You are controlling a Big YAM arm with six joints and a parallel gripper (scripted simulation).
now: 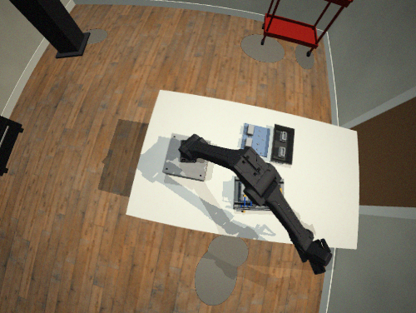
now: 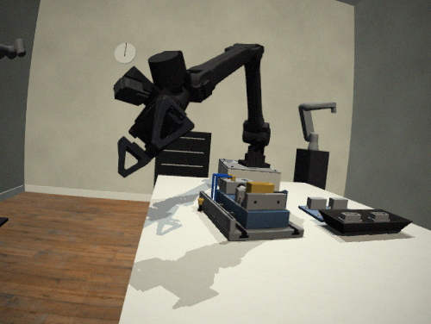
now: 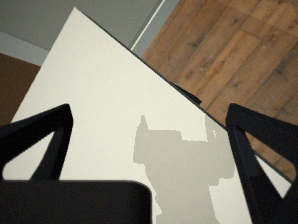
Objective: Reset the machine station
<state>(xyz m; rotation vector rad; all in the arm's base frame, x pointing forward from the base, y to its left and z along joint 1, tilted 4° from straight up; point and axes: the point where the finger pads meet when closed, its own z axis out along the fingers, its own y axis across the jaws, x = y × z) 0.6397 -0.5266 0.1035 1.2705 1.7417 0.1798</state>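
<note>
Right now my hand is 300 mm to the right of the yellow brass blank, 170 mm past it and 80 mm above it. The rest, counted from my hand: light cylinder: 310 mm to the left, 250 mm behind, 100 mm below; then vise: 310 mm to the left, 240 mm behind, 140 mm below; then dark rod: 350 mm to the left, 170 mm behind, 90 mm below.
</note>
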